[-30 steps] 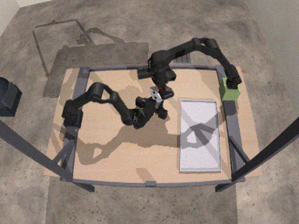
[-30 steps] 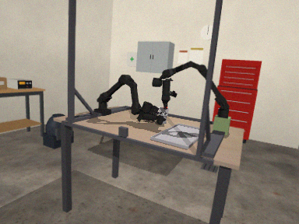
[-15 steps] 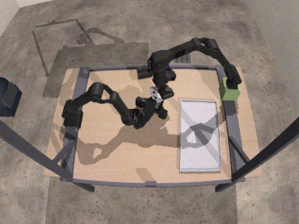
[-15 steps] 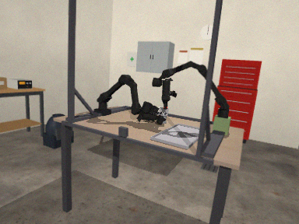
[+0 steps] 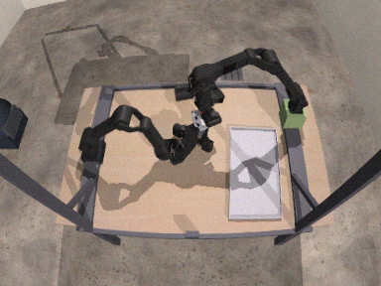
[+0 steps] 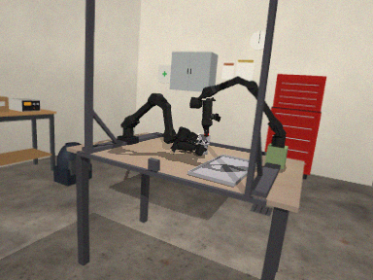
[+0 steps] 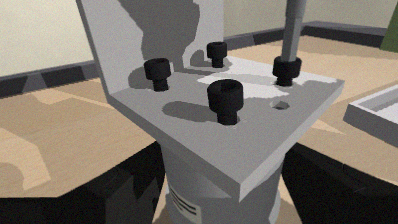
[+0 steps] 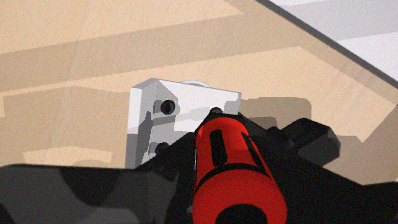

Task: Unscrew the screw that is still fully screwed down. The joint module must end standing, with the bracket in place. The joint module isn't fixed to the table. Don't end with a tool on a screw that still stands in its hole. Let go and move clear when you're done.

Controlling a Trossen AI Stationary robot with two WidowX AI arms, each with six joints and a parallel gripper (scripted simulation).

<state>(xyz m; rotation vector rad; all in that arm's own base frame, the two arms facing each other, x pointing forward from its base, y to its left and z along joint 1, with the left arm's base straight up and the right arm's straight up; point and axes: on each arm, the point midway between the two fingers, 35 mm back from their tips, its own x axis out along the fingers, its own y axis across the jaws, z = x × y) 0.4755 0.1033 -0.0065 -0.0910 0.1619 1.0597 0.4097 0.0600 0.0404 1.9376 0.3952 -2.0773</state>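
The red screwdriver is 30 mm below my right hand. Round my right hand: dark frame rail (280 mm ahead, 140 mm below); joint module (120 mm below, 10 mm to the left, 10 mm ahead); l-shaped bracket (80 mm below, 20 mm ahead, 10 mm to the left).
Right now the joint module is 20 mm ahead of my left hand, 20 mm to the right of it and 10 mm below it. Round my left hand: red screwdriver: 30 mm to the right, 90 mm above; then dark frame rail: 280 mm ahead, 30 mm to the right, 30 mm below; then l-shaped bracket: 20 mm ahead, 20 mm to the right, 40 mm above.
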